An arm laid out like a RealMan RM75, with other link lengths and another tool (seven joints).
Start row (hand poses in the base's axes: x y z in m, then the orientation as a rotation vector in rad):
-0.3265 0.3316 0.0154 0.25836 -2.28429 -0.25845
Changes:
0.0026 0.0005 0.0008 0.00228 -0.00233 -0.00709
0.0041 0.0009 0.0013 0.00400 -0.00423 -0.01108
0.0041 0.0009 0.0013 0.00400 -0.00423 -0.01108
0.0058 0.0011 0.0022 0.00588 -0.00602 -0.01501
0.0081 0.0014 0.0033 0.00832 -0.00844 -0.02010
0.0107 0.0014 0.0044 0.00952 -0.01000 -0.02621
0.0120 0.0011 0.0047 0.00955 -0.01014 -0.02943
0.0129 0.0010 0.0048 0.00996 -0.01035 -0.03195
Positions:
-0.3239 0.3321 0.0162 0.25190 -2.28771 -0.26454
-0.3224 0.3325 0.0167 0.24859 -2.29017 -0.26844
-0.3224 0.3325 0.0167 0.24859 -2.29017 -0.26844
-0.3207 0.3327 0.0176 0.24541 -2.29250 -0.27249
-0.3184 0.3330 0.0187 0.24130 -2.29559 -0.27775
-0.3158 0.3330 0.0198 0.23523 -2.29810 -0.28217
-0.3145 0.3327 0.0201 0.23159 -2.29879 -0.28385
-0.3136 0.3326 0.0202 0.22896 -2.29939 -0.28560

